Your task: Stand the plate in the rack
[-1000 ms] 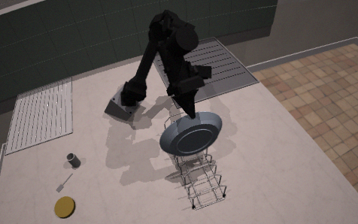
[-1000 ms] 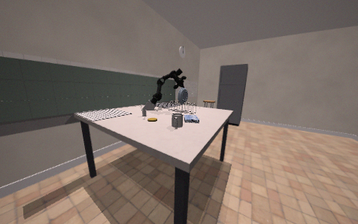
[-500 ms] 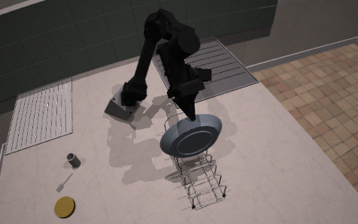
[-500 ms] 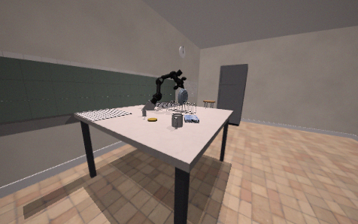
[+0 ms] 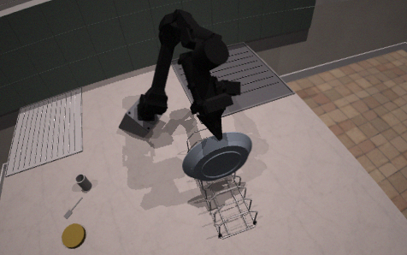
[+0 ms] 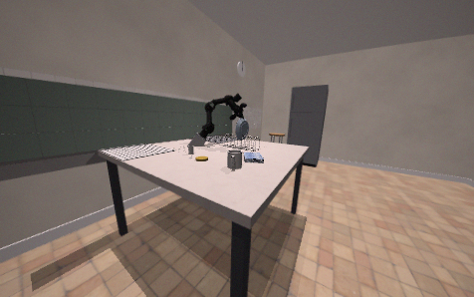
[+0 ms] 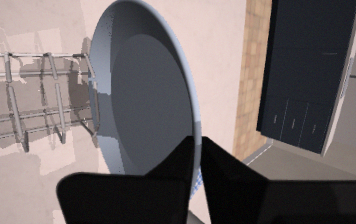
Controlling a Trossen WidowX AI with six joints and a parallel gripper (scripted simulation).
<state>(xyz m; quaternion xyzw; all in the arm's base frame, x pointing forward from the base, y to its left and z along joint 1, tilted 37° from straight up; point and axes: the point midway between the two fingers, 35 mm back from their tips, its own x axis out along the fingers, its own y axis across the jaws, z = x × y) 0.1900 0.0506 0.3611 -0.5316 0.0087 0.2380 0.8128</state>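
Now: the plate 120 mm below my hand, 30 mm ahead of it and 10 mm to the left of it. The rest, counted from my hand: small spatula: 500 mm to the right, 280 mm below, 30 mm ahead; then mug: 410 mm to the right, 360 mm ahead, 240 mm below; then yellow disc: 470 mm to the right, 270 mm below, 130 mm ahead.
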